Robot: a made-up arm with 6 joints.
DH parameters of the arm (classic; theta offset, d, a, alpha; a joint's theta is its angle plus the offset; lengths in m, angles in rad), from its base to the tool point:
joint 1: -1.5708 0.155 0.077 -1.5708
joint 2: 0 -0.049 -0.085 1.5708
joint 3: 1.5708 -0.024 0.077 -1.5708
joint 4: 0 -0.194 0.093 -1.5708
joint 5: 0 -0.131 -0.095 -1.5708
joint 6: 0 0.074 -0.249 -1.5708
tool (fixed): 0 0.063 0 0
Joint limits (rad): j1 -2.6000..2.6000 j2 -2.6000..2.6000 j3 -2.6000..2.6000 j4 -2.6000..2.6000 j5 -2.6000..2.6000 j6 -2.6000..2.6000
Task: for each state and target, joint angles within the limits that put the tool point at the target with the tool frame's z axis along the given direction. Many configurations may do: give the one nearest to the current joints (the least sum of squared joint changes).
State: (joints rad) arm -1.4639 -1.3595 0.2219 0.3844 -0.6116 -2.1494
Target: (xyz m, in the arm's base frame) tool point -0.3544 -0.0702 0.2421 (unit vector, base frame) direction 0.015 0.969 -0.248
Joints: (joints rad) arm -2.2842 -2.0615 -0.0410 1.2675 -1.2041 -2.6000
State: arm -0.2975 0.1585 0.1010 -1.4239 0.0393 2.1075
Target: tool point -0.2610 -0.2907 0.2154 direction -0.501 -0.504 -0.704
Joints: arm -0.4648 -0.2491 -0.6483 -1.7473 -0.5438 1.5334
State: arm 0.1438 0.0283 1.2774 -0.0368 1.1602 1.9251
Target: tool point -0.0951 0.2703 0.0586 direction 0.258 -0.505 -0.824
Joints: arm 0.8452 0.0298 1.8919 -0.4386 0.4542 2.1369
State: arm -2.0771 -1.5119 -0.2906 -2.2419 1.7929 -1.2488
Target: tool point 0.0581 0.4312 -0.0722 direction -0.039 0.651 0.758
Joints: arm -2.6000 -1.7596 -0.9488 -2.3688 2.4471 -1.2970
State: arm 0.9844 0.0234 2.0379 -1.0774 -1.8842 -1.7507
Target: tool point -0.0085 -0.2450 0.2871 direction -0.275 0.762 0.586
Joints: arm 0.1187 0.5781 1.1228 -1.4563 -1.3199 -2.4869
